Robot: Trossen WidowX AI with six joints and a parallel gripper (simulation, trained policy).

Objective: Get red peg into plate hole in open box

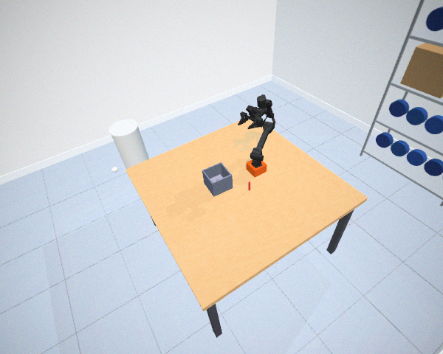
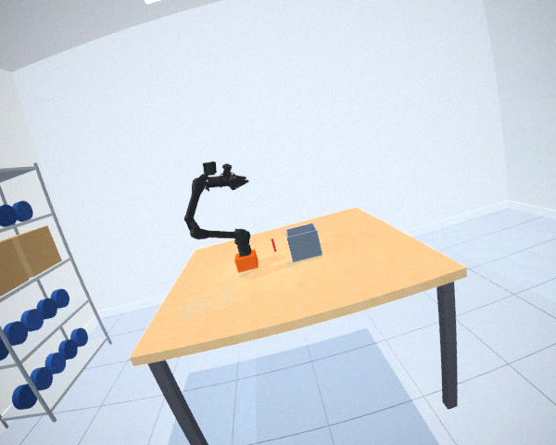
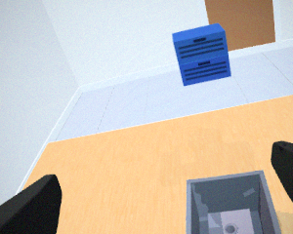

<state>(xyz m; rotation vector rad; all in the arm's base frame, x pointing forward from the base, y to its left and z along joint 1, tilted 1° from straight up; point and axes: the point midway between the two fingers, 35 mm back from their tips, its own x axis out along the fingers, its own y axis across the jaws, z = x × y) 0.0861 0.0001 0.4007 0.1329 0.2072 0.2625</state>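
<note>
The red peg lies 3 cm ahead of my gripper tip, 13 cm to the left of it and 42 cm below it.
</note>
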